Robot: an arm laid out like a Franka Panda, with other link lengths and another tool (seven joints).
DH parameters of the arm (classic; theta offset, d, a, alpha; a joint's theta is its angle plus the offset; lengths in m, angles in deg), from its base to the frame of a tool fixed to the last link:
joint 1: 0 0.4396 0 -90
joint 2: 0 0 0 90
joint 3: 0 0.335 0.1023 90
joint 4: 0 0 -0.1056 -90
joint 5: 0 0.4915 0 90
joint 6: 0 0 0.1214 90
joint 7: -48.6 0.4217 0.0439 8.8
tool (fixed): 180 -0.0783 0 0
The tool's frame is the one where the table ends.
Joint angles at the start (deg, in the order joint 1, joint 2, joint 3, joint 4, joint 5, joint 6, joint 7): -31.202, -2.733, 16.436, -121.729, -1.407, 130.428, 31.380
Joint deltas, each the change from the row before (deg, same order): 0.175, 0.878, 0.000, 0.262, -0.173, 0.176, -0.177; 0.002, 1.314, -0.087, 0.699, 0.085, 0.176, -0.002; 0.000, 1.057, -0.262, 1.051, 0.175, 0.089, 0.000; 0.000, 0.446, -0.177, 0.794, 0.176, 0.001, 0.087
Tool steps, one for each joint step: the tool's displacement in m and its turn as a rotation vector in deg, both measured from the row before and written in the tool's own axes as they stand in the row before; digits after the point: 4 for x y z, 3 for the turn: -0.0007, 0.0016, 0.0082, -0.268, 0.392, -0.378; -0.0021, -0.0019, 0.0087, -0.521, 0.206, 0.222; -0.0053, -0.0047, 0.0016, -0.320, -0.292, 0.387; -0.0051, -0.0033, -0.0031, -0.095, -0.468, 0.338
